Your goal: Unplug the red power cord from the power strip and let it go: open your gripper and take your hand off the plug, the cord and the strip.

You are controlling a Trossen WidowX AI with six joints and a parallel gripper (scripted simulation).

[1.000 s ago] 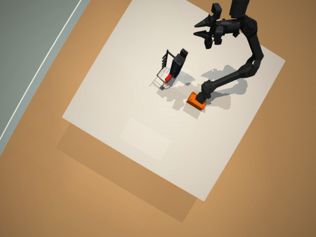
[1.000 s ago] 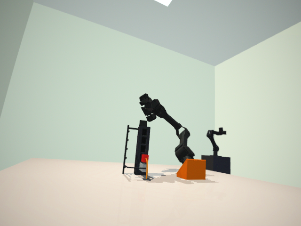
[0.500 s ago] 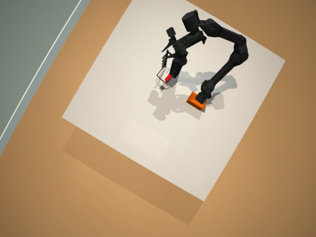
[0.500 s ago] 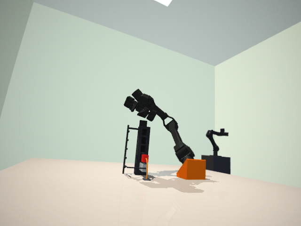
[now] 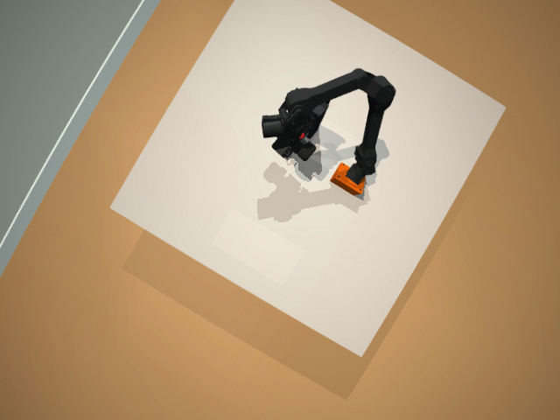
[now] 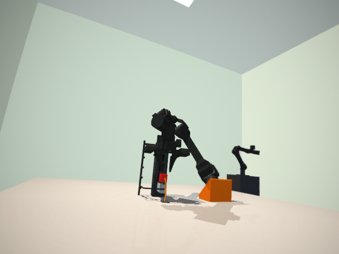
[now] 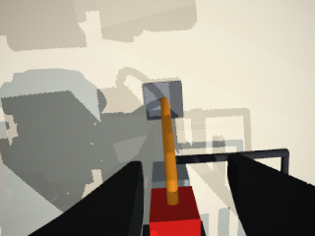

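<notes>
My gripper tip is 7 cm to the left of the red plug and 2 cm above it. The rest, counted from my gripper tip: anchor (11 cm below, 1 cm to the left).
</notes>
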